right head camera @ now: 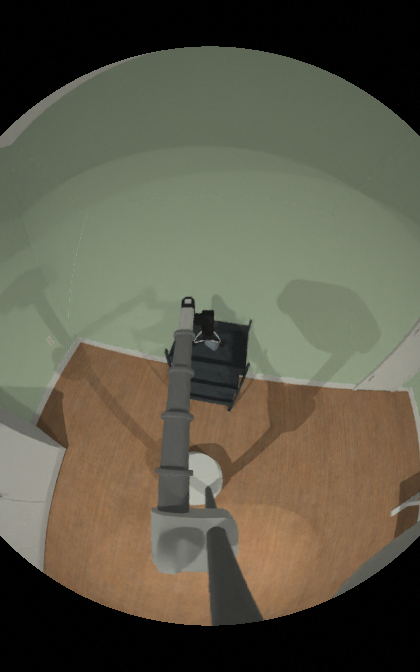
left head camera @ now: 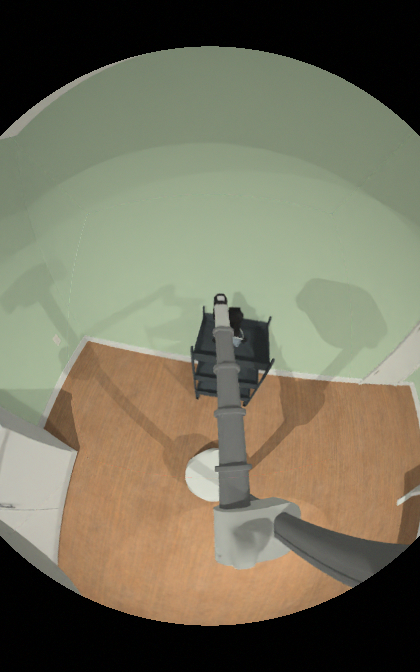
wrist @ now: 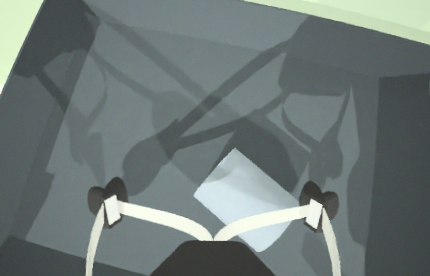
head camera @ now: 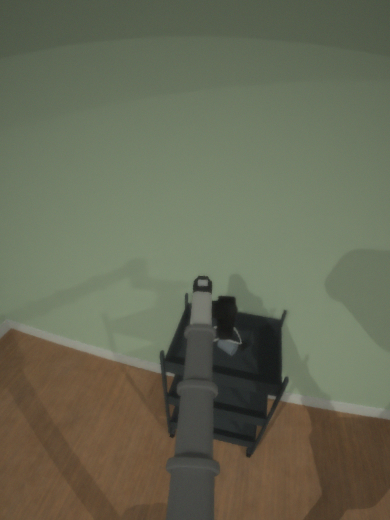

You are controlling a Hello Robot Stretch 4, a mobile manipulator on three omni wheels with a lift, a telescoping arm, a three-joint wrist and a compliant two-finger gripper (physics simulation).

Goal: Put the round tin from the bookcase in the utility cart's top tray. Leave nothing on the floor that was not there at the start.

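Places are measured from the robot's base along level axes (x left, y up, z ahead), in metres.
Where they show: gripper, fingertip midpoint: [wrist: 213, 196] [head camera: 220, 347].
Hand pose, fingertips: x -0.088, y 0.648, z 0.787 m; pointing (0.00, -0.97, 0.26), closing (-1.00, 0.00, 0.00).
Note:
After its pixels a point has its place.
The round tin [head camera: 227, 348] {x -0.112, y 0.677, z 0.759 m} [left head camera: 237, 341] [right head camera: 212, 345] [wrist: 242, 200] {x -0.110, y 0.690, z 0.784 m} is pale blue-grey and lies on its side in the top tray of the dark utility cart [head camera: 267, 350] {x -0.287, y 0.636, z 0.788 m} [left head camera: 257, 340] [right head camera: 232, 345]. In the wrist view it shows as a tilted pale shape on the tray floor. My gripper [head camera: 230, 343] [right head camera: 207, 340] [wrist: 213, 196] {x -0.088, y 0.648, z 0.787 m} is open above it. The fingertips stand wide apart, with a gap between the left one and the tin; the right one overlaps the tin's right edge in the view. In the left head view the arm partly hides the gripper. The bookcase does not show.
The cart stands close to the green wall [head camera: 200, 200] {x 0.024, y 1.184, z 1.033 m}. My arm [head camera: 195, 420] {x 0.000, y 1.048, z 0.305 m} reaches out over it. A white round object [left head camera: 201, 475] [right head camera: 205, 475] is below the arm. A white cabinet [left head camera: 35, 470] stands at left, and a white door [left head camera: 397, 362] is at right.

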